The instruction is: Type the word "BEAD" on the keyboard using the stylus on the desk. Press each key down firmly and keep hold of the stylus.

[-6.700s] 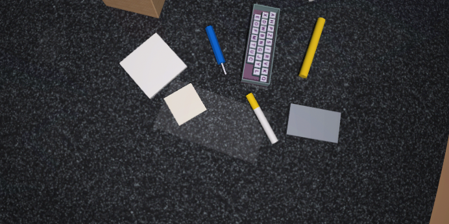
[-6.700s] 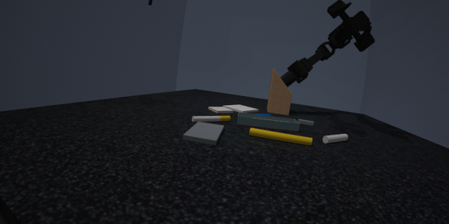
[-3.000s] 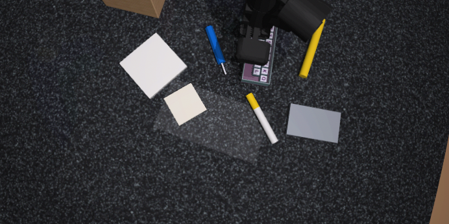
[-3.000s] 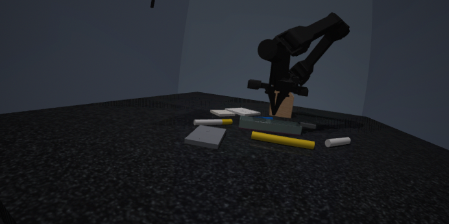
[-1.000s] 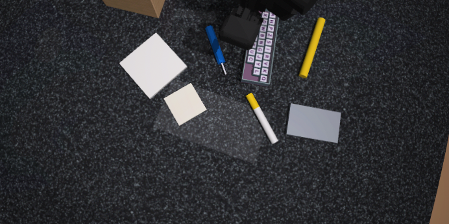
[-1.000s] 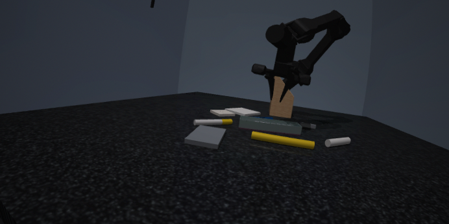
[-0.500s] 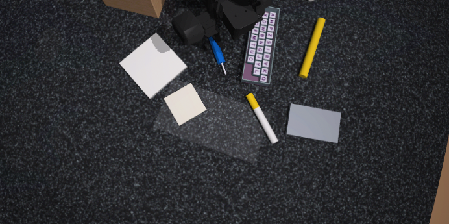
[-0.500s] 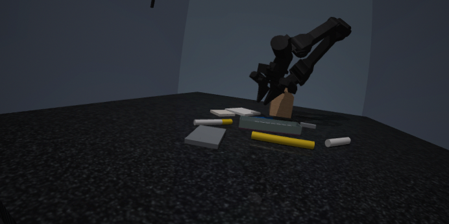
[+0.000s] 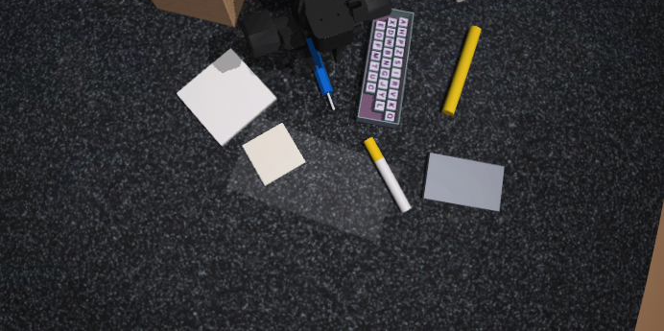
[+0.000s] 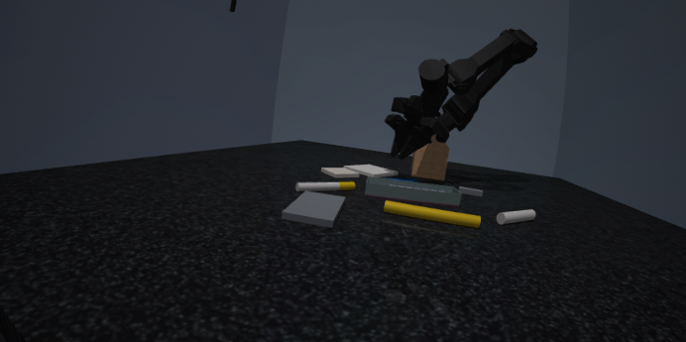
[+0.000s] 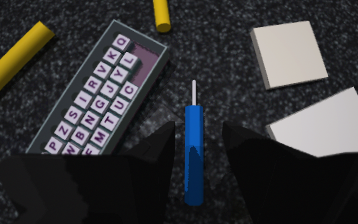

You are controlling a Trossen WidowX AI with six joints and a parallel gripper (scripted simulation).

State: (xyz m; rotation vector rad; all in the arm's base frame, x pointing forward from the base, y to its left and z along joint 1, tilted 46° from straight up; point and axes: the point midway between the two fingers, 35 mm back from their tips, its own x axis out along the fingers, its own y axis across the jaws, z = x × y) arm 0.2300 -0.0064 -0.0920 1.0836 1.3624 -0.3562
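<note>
My gripper tip is now 10 mm to the left of the blue stylus and 60 mm above it. From my gripper tip the other things lie so: yellow-and-white marker (130 mm ahead, 100 mm to the right, 60 mm below); stylus tip (30 mm ahead, 30 mm to the right, 60 mm below); small grey block (50 mm behind, 190 mm to the left, 60 mm below).
</note>
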